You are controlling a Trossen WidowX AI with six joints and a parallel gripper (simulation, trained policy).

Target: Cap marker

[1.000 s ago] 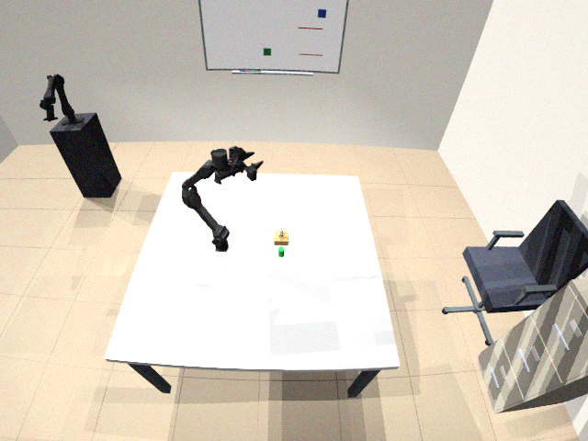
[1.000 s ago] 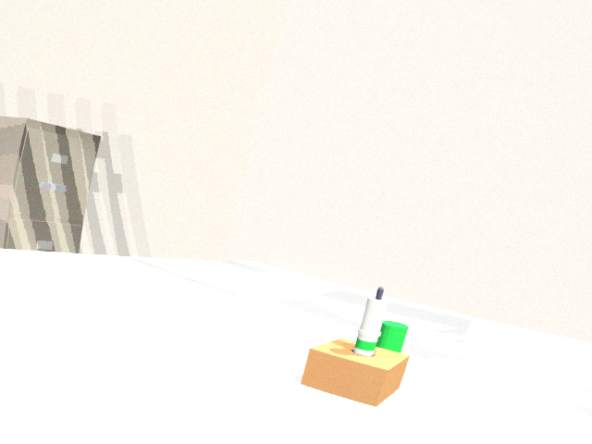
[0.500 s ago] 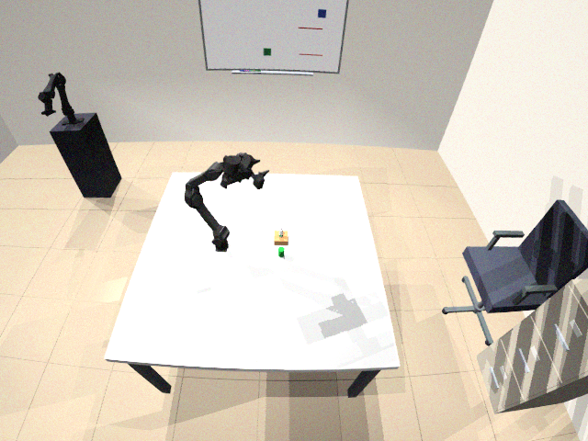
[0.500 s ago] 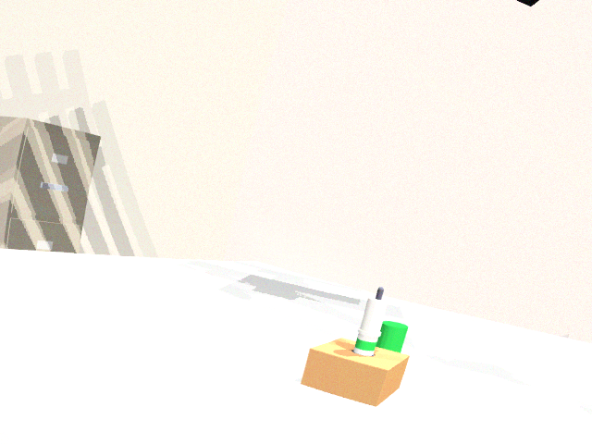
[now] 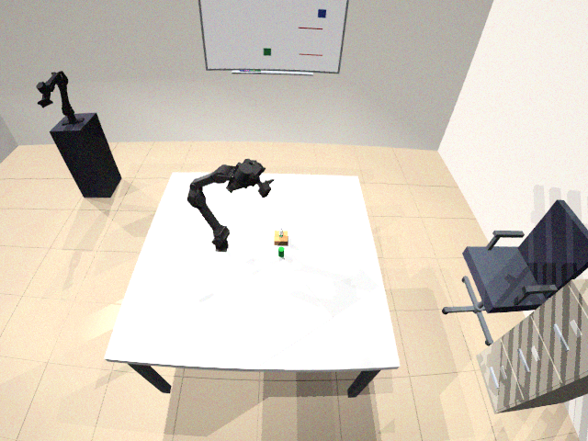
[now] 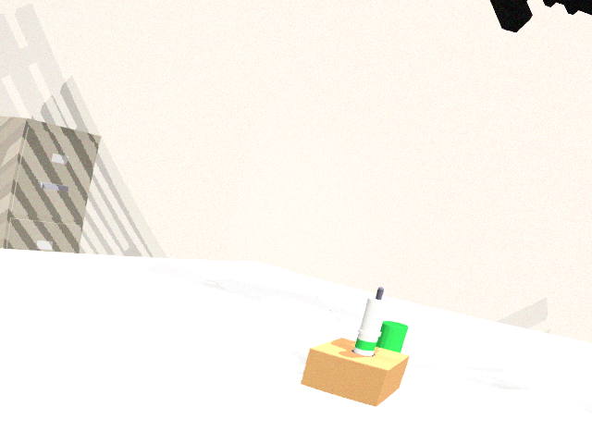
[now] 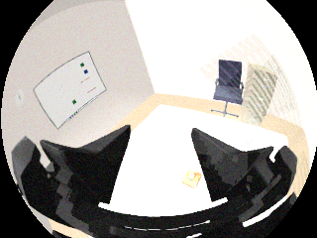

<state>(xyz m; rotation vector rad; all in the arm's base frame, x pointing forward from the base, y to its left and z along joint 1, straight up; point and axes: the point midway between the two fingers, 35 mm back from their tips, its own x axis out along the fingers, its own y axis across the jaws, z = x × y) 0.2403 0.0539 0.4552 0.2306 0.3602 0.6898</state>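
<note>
My gripper tip is 60 mm short of the green cap, 120 mm to the left of it and 420 mm above it. From my gripper tip the other things lie so: white marker (60 mm ahead, 20 mm to the right, 370 mm below); then orange holder block (60 mm ahead, 20 mm to the right, 430 mm below).
</note>
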